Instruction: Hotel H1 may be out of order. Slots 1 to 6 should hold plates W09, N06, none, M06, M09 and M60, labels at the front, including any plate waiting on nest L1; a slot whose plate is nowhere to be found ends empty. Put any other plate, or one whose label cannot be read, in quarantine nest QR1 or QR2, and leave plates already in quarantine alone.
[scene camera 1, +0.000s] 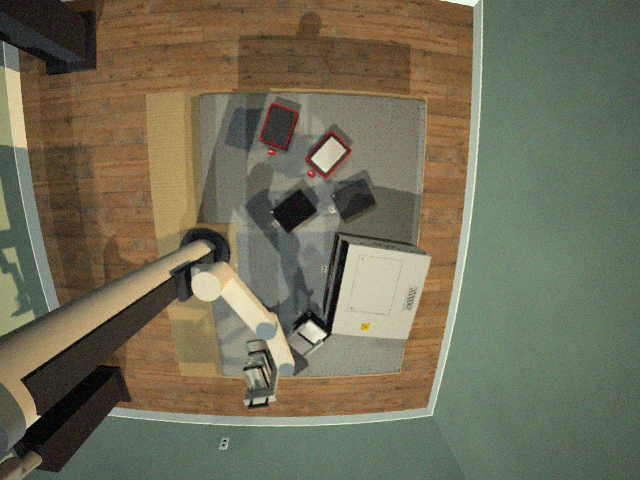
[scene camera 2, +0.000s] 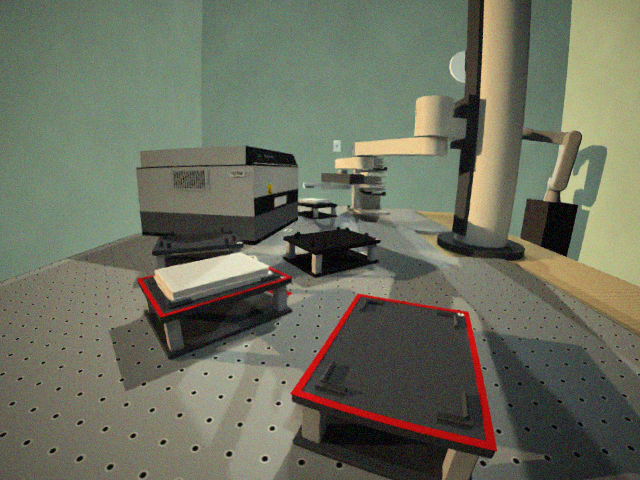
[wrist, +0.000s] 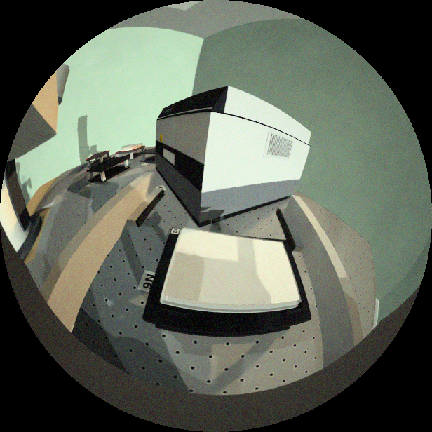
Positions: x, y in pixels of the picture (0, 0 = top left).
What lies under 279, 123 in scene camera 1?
A red-rimmed quarantine nest.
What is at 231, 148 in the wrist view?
A large grey-white instrument.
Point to my gripper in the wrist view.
222, 191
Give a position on a large grey-white instrument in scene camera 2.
234, 196
